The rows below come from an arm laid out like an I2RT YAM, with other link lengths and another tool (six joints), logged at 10 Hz.
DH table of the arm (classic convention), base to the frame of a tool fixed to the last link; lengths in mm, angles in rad. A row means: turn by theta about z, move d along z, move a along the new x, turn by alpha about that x. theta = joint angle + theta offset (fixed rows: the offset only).
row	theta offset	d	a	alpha
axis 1	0	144.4	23.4	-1.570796
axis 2	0	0	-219.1	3.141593
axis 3	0.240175	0	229.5	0
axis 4	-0.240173	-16.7	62.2	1.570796
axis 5	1.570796	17	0	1.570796
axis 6	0.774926	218.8	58.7	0.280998
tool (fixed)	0	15.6	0	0
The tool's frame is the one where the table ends.
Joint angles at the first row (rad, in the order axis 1, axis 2, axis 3, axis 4, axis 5, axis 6):
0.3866, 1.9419, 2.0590, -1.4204, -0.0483, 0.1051
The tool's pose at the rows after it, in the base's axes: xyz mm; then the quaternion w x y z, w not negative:
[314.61, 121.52, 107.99, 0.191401, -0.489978, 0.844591, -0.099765]
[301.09, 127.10, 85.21, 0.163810, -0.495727, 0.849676, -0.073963]
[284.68, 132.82, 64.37, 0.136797, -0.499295, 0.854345, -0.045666]
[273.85, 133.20, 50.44, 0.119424, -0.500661, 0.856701, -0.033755]
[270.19, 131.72, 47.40, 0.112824, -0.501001, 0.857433, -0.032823]
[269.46, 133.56, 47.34, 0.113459, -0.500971, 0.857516, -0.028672]
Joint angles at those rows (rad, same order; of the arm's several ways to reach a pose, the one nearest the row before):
0.3870, 1.9564, 2.0018, -1.3823, -0.0753, 0.1078
0.3870, 1.9754, 1.9297, -1.3548, -0.1188, 0.1074
0.3870, 1.9899, 1.8545, -1.3277, -0.1673, 0.1074
0.3870, 1.9930, 1.7924, -1.3006, -0.1860, 0.1074
0.3870, 1.9930, 1.7767, -1.2984, -0.1860, 0.1078
0.3870, 1.9930, 1.7763, -1.2980, -0.1944, 0.1074

